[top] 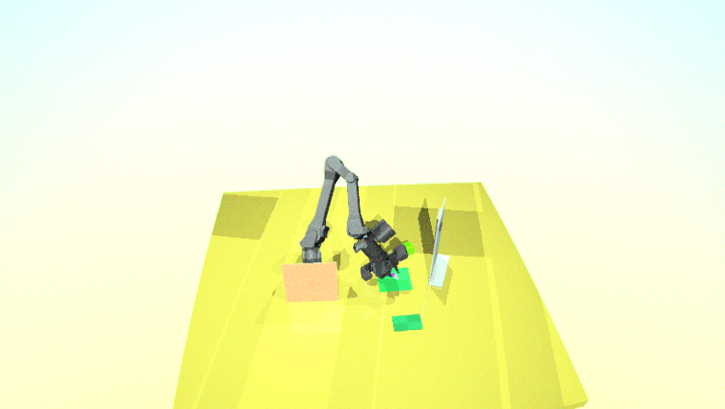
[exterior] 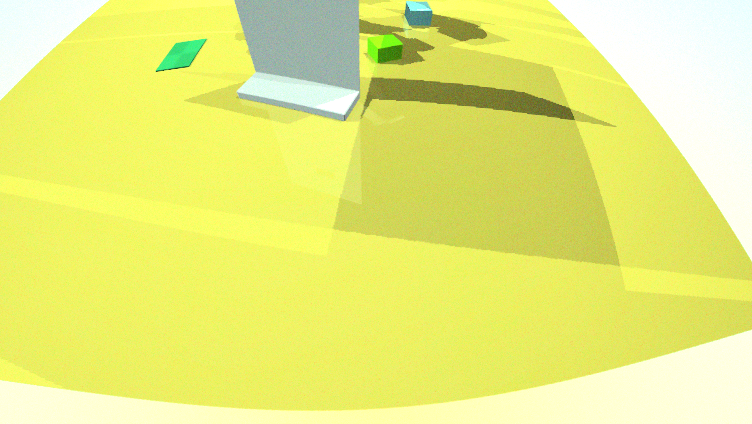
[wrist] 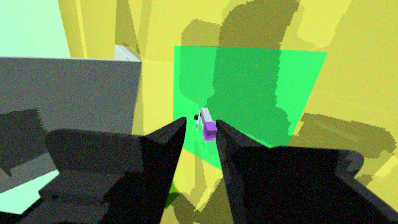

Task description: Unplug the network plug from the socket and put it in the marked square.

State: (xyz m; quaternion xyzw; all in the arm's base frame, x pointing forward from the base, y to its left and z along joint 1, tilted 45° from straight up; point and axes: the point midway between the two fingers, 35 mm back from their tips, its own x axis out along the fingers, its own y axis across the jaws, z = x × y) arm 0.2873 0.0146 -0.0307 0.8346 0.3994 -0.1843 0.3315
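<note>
Now: gripper tip right at the network plug. From my gripper tip the other things lie so: green marked square (10 mm behind, 20 mm below); socket plate (160 mm ahead, 30 mm to the left, 110 mm above).
</note>
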